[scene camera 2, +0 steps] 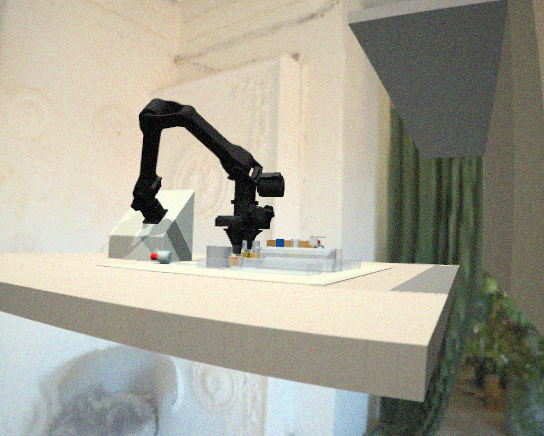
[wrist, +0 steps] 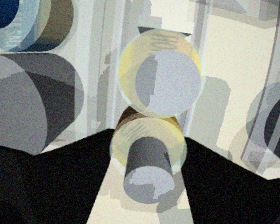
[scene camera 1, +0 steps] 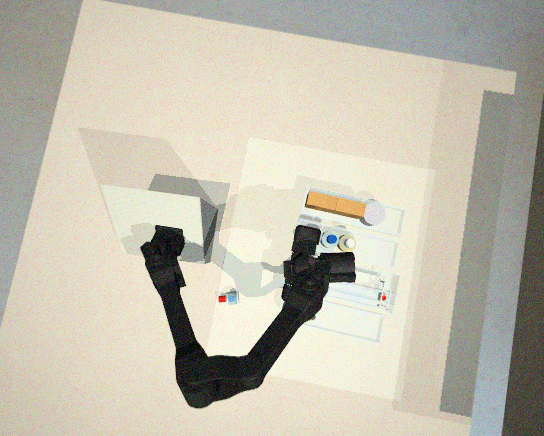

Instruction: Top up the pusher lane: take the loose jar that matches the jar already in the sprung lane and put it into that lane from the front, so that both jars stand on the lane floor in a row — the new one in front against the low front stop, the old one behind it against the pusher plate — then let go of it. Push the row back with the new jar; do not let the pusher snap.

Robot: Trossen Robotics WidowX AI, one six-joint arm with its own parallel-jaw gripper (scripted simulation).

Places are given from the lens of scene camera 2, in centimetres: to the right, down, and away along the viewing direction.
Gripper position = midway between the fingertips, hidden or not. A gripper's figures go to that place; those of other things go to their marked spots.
my gripper [scene camera 2: 242,255]: -8, 10, 107
clear rack [scene camera 2: 331,258]: 13, 9, 90
